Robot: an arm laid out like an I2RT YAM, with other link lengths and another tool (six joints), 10 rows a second.
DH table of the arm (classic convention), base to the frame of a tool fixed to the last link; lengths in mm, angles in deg. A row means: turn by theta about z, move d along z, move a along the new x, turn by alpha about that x. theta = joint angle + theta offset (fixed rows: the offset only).
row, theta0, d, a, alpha
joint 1, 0, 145.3, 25, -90
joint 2, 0, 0, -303.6, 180
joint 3, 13.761, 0, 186.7, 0
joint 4, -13.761, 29.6, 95.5, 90
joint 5, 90, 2, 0, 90
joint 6, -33.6, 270, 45.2, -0.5
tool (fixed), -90, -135.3, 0, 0
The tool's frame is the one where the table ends.
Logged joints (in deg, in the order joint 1, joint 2, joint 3, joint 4, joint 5, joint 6), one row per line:
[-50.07 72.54 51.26 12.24 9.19 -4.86]
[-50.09 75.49 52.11 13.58 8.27 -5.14]
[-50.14 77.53 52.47 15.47 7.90 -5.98]
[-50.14 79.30 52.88 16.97 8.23 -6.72]
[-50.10 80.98 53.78 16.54 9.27 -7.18]
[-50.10 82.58 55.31 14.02 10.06 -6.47]
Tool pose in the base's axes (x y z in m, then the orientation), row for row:
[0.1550 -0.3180 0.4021 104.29 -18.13 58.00]
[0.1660 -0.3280 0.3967 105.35 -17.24 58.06]
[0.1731 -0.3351 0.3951 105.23 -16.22 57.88]
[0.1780 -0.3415 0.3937 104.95 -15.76 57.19]
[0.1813 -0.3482 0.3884 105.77 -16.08 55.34]
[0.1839 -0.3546 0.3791 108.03 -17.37 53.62]
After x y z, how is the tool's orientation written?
As a rotation vector, in degrees.
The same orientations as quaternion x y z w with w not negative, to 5 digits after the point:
[0.75090 -0.13054 0.41761 0.49468]
[0.75647 -0.12379 0.41690 0.48848]
[0.75645 -0.11660 0.41607 0.49099]
[0.75602 -0.11353 0.41198 0.49580]
[0.76219 -0.11587 0.39879 0.49659]
[0.77486 -0.12459 0.38460 0.48596]

